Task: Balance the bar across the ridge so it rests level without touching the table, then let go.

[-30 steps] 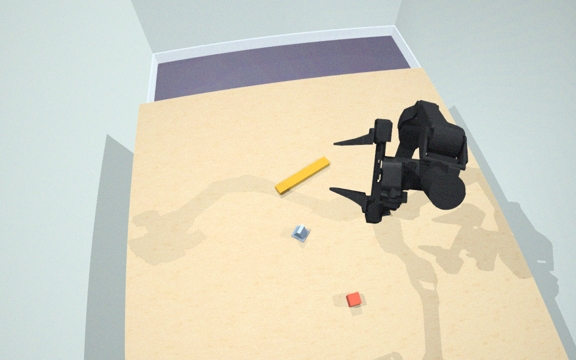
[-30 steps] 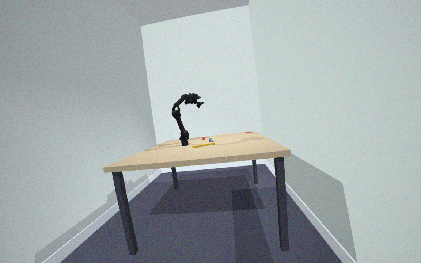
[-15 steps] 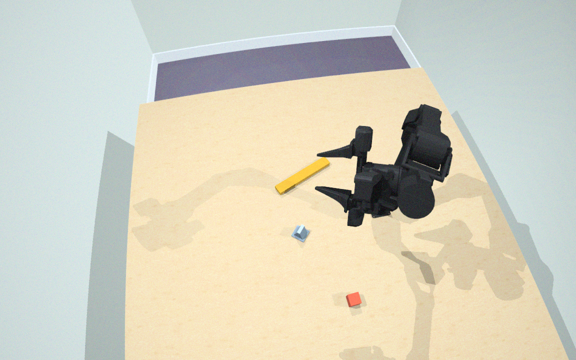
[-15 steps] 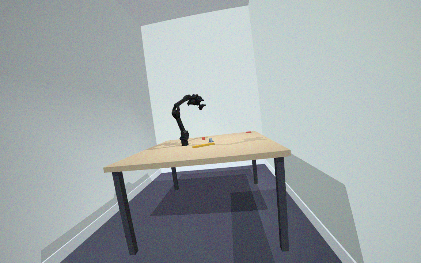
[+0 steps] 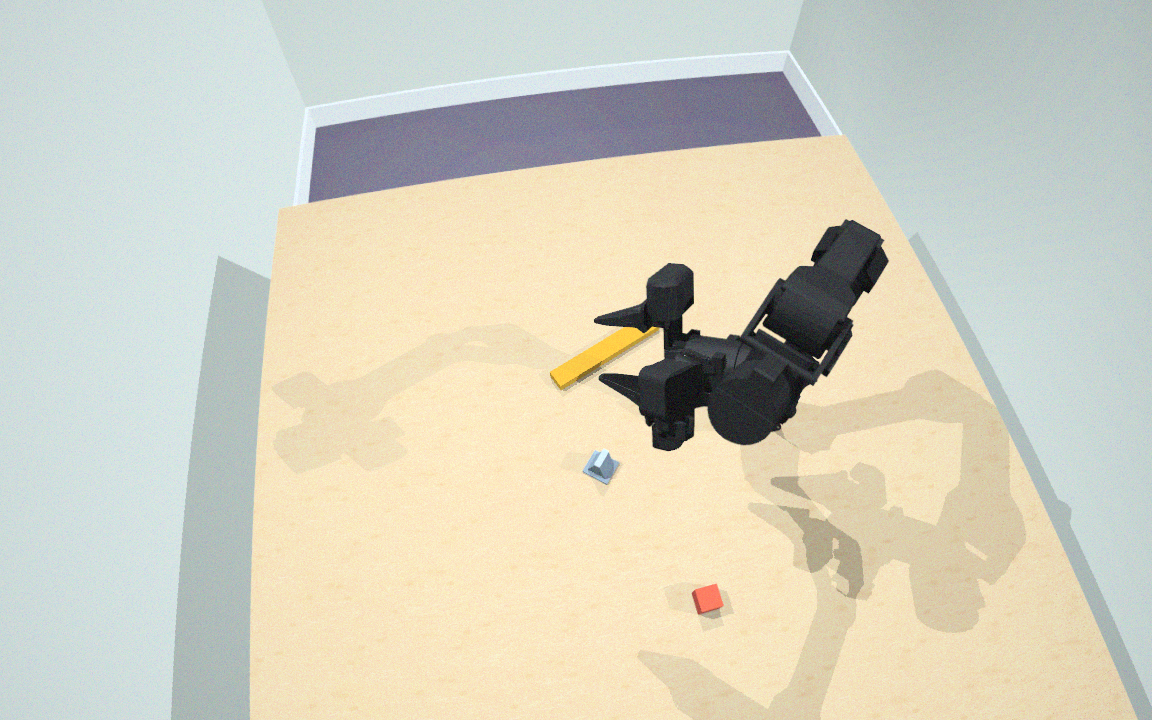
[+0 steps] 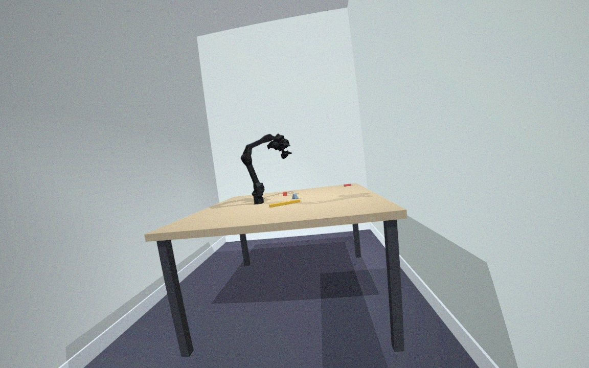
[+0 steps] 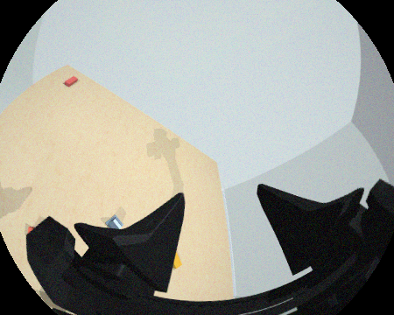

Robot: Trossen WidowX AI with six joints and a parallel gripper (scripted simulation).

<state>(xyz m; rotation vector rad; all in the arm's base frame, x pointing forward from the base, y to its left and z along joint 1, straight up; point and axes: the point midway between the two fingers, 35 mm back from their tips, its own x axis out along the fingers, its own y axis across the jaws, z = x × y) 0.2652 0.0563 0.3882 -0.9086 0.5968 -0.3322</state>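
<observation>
Now: gripper tip 37 cm above the yellow bar, 21 cm to the left of it and 6 cm past it. The rest, counted from my gripper tip: red cube (36 cm below, 24 cm to the left, 13 cm behind).
</observation>
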